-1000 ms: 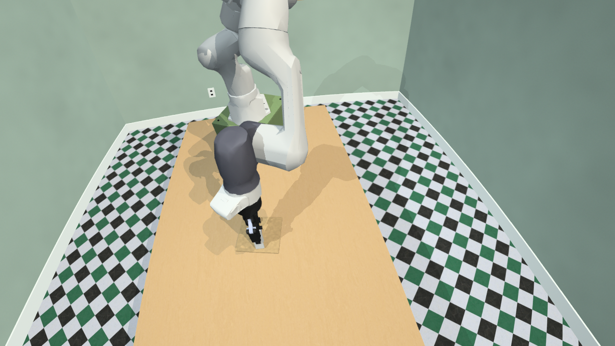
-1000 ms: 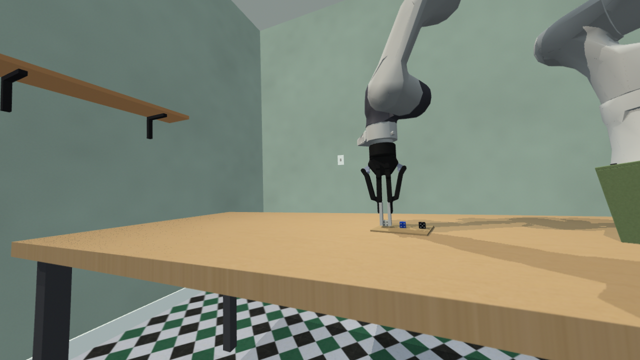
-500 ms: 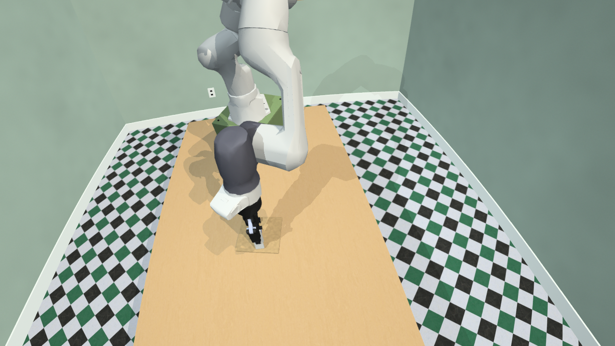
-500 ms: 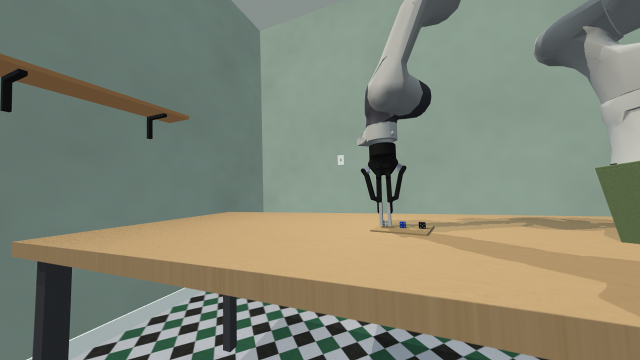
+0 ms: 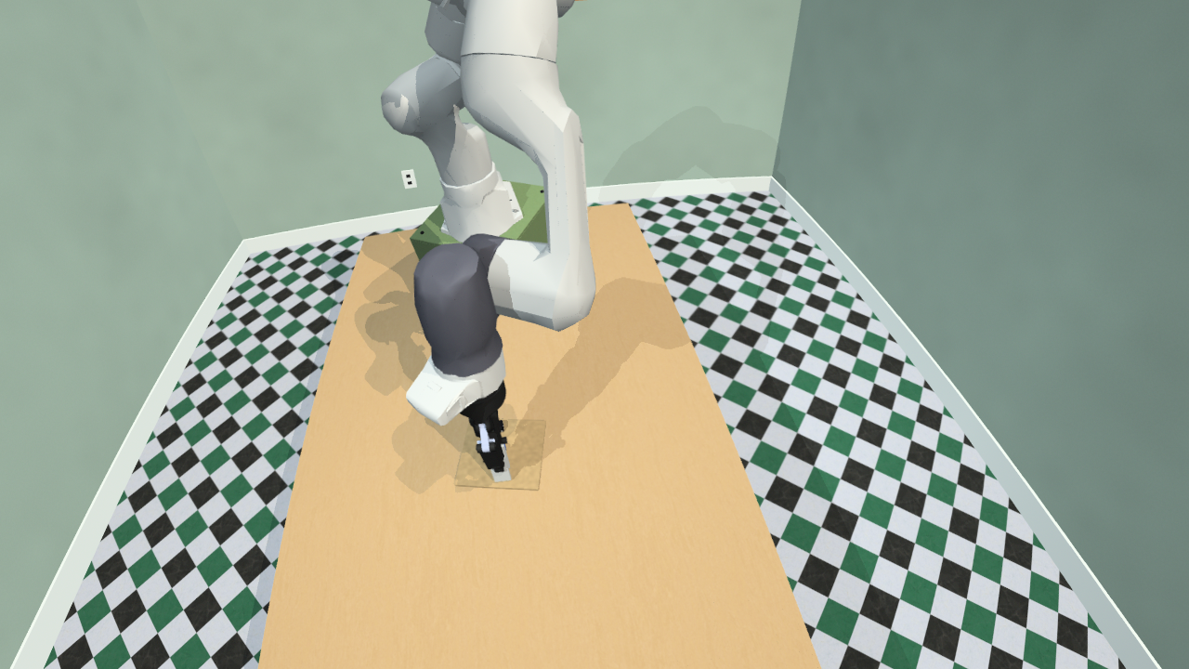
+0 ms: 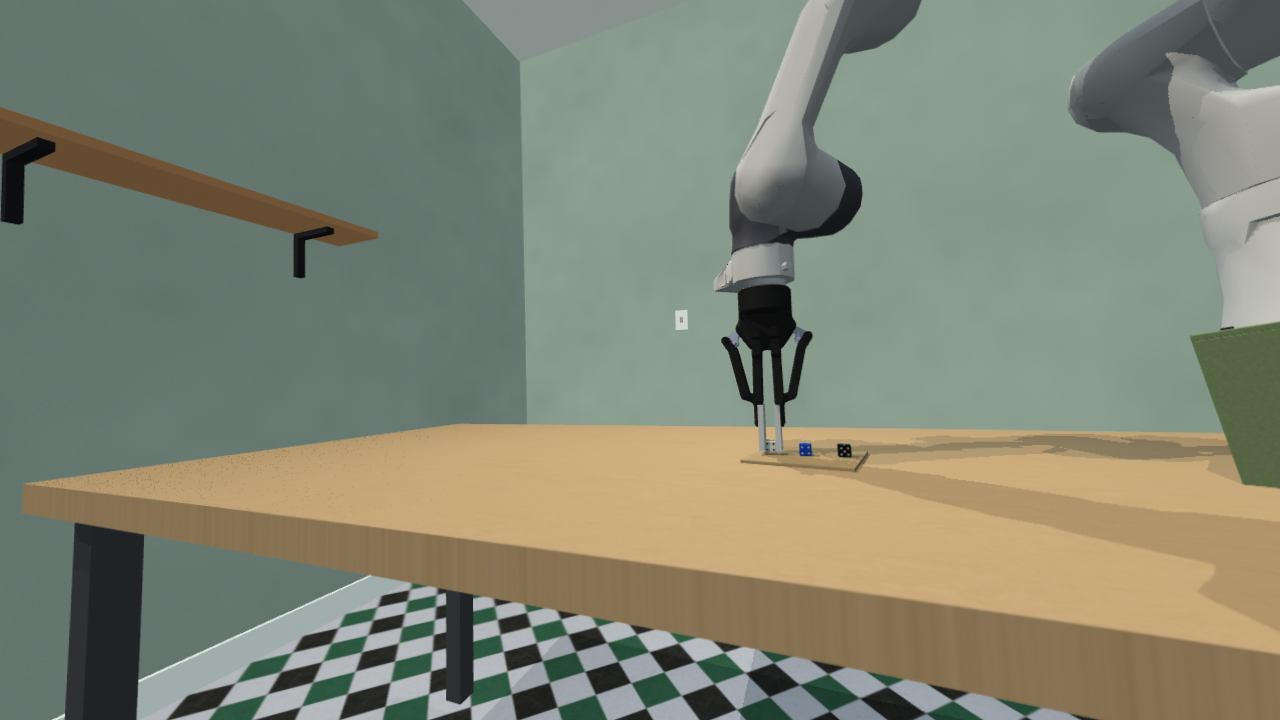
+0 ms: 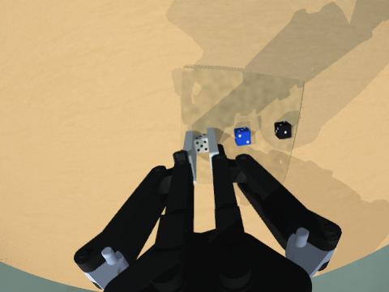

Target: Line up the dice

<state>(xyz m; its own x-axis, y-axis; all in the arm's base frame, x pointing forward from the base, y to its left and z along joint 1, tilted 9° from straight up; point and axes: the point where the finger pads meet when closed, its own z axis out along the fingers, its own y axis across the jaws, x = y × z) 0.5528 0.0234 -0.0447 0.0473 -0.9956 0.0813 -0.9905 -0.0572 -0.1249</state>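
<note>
The white die is 30 mm below my hand. The rest, counted from my hand: black die (100 mm behind, 30 mm below); blue die (50 mm behind, 30 mm below); tan mat (50 mm behind, 40 mm below).
</note>
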